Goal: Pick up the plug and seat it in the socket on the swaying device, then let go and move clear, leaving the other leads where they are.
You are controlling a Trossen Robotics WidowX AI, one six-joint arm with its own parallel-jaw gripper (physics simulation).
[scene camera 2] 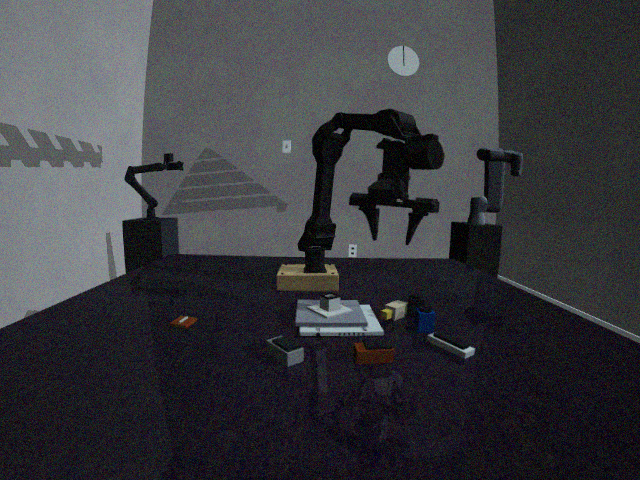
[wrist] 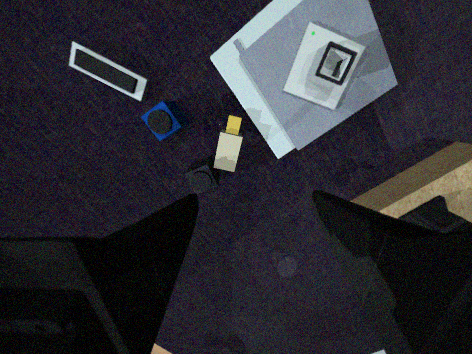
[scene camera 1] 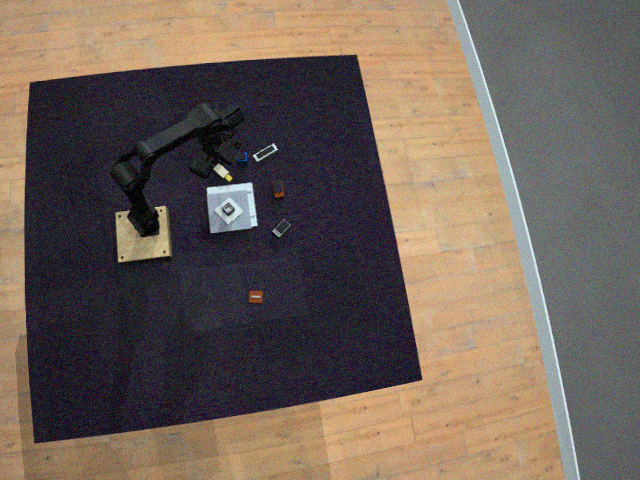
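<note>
The plug (scene camera 1: 222,172) (scene camera 2: 395,310) (wrist: 228,151), a cream block with a yellow tip, lies on the dark mat beside the device. Its tip points toward the device side. The device (scene camera 1: 218,225) (scene camera 2: 305,316) (wrist: 272,65) is a grey slab on a pale base. It carries a white plate with a black-rimmed square socket (scene camera 2: 329,303) (wrist: 323,59), which faces up and has a small green light near it. My gripper (scene camera 2: 391,241) (wrist: 254,198) is open and empty, pointing down, high above the mat. In the wrist view, the plug shows ahead of the fingertips, nearer the left one.
A black block (wrist: 202,179) stands close to the plug, and a blue block (scene camera 1: 242,156) (scene camera 2: 425,320) (wrist: 160,121) is beyond it. Also there are a white holder (scene camera 1: 265,151) (scene camera 2: 450,345) (wrist: 107,71), an orange holder (scene camera 1: 278,189) (scene camera 2: 373,353), a grey holder (scene camera 1: 281,227) (scene camera 2: 285,350) and an orange tile (scene camera 1: 255,296) (scene camera 2: 184,321).
</note>
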